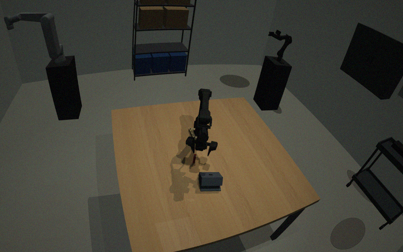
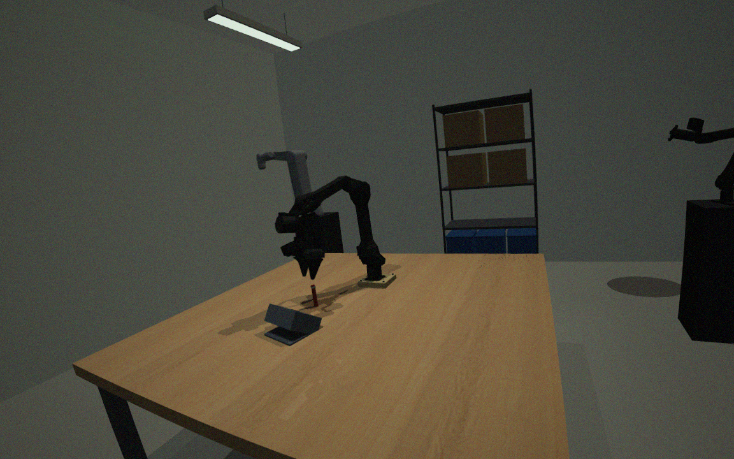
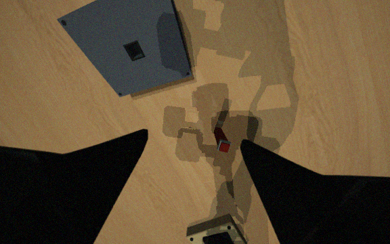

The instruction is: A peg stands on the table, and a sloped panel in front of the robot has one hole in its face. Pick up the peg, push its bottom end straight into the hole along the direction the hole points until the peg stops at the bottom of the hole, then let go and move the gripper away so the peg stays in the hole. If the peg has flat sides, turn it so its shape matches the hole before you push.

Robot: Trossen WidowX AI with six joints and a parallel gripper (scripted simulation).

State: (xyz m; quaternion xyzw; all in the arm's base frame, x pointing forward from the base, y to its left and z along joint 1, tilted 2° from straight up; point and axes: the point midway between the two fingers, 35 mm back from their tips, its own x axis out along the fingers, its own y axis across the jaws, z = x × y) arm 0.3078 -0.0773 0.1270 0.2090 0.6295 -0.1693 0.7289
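The red square-sided peg lies 40 mm behind my gripper tip, 20 mm to the right of it and 70 mm below it. Also, from my gripper tip: sloped panel (140 mm ahead, 40 mm to the left, 80 mm below).
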